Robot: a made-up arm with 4 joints. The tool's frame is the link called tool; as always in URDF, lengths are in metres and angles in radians. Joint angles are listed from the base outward.
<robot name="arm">
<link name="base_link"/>
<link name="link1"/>
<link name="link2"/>
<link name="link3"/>
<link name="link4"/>
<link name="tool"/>
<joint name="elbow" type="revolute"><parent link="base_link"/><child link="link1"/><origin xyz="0.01 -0.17 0.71" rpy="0 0 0"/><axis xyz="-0.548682 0.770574 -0.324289"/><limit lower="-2.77" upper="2.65"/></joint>
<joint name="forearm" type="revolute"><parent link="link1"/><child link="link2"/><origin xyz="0.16 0.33 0.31" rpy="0 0 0"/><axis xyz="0 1 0"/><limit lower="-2.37" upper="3.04"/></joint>
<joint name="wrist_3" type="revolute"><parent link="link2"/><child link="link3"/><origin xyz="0.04 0.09 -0.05" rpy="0 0 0"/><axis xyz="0 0 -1"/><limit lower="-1.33" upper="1.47"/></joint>
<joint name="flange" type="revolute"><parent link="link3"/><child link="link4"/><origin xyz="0 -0.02 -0.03" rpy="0 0 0"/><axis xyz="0.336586 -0.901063 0.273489"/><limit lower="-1.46" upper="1.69"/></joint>
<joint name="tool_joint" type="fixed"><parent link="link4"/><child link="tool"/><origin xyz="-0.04 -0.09 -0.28" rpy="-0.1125 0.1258 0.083"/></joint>
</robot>
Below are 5 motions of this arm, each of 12 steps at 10 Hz.
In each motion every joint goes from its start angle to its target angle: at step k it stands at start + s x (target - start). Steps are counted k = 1, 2, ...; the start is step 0. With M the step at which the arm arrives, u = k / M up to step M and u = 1 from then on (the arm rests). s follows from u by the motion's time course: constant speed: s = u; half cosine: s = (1 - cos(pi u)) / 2; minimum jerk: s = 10 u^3 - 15 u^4 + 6 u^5.
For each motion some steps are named. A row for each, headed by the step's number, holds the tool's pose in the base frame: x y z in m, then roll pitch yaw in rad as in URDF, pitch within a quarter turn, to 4 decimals.
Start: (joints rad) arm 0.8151 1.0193 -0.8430 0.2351
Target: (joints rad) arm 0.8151 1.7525 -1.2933 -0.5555
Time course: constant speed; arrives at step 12
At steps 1, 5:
1: -0.0165 0.1995 0.6143 1.6601 1.0562 1.5198
5: -0.0060 0.1906 0.7306 2.1939 0.8062 2.0019

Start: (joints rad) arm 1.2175 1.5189 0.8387 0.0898
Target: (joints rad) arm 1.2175 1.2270 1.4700 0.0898
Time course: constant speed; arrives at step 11
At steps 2, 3, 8, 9, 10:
2: 0.1788 0.3386 0.7174 -2.2605 -0.2157 -2.1859
3: 0.1725 0.3403 0.7111 -2.2487 -0.2530 -2.1389
8: 0.1389 0.3465 0.6745 -2.1976 -0.4562 -1.9191
9: 0.1318 0.3471 0.6662 -2.1892 -0.5000 -1.8780
10: 0.1247 0.3474 0.6575 -2.1815 -0.5448 -1.8378

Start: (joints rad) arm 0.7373 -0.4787 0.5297 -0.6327
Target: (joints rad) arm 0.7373 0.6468 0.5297 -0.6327
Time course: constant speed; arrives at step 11
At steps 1, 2, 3, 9, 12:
1: 0.1050 0.1591 0.4942 -0.8693 0.4401 -1.1629
2: 0.0844 0.1730 0.5177 -0.9604 0.4831 -1.2479
3: 0.0668 0.1874 0.5431 -1.0573 0.5189 -1.3389
9: 0.0293 0.2776 0.7197 -1.6996 0.5466 -1.9469
12: 0.0442 0.3052 0.7803 -1.8986 0.4832 -2.1343

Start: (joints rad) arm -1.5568 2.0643 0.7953 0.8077
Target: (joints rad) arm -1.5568 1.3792 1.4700 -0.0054
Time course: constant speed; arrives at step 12
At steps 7, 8, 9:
7: -0.5191 -0.2293 0.6627 -0.0559 0.1875 -0.0917
8: -0.5314 -0.2152 0.6653 -0.0473 0.2227 -0.1731
9: -0.5436 -0.1981 0.6688 -0.0354 0.2633 -0.2526

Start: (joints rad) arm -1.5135 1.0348 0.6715 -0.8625
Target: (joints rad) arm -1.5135 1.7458 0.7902 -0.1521
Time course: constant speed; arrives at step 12
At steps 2, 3, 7, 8, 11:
2: -0.6134 -0.2025 0.7752 0.1173 0.8239 0.2610
3: -0.6144 -0.2092 0.7715 0.0896 0.8163 0.2444
7: -0.6164 -0.2400 0.7597 -0.0193 0.7801 0.1921
8: -0.6164 -0.2486 0.7576 -0.0455 0.7698 0.1833
11: -0.6146 -0.2761 0.7538 -0.1208 0.7376 0.1683

